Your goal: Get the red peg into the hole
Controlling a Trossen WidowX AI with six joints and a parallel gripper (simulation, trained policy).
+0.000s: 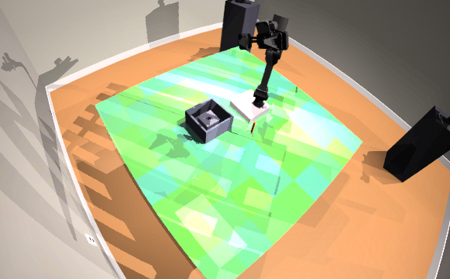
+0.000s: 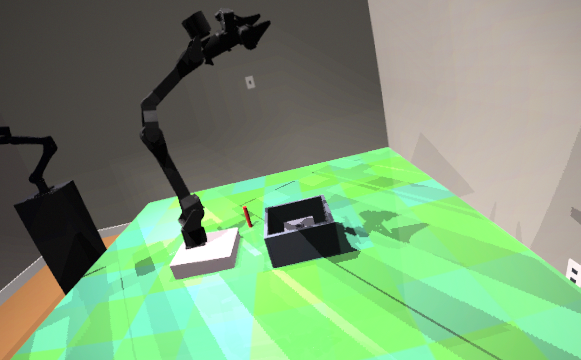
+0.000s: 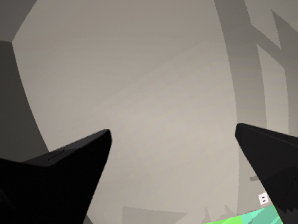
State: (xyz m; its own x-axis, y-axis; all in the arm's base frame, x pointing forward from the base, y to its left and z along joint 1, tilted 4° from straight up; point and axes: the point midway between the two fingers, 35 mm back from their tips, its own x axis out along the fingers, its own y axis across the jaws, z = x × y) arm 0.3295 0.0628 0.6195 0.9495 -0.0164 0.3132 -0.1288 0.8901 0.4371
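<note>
My gripper tip is now 220 mm past the red peg, 10 mm to the right of it and 610 mm above it. From my gripper tip the other things lie so: dark box (80 mm behind, 200 mm to the right, 620 mm below).
</note>
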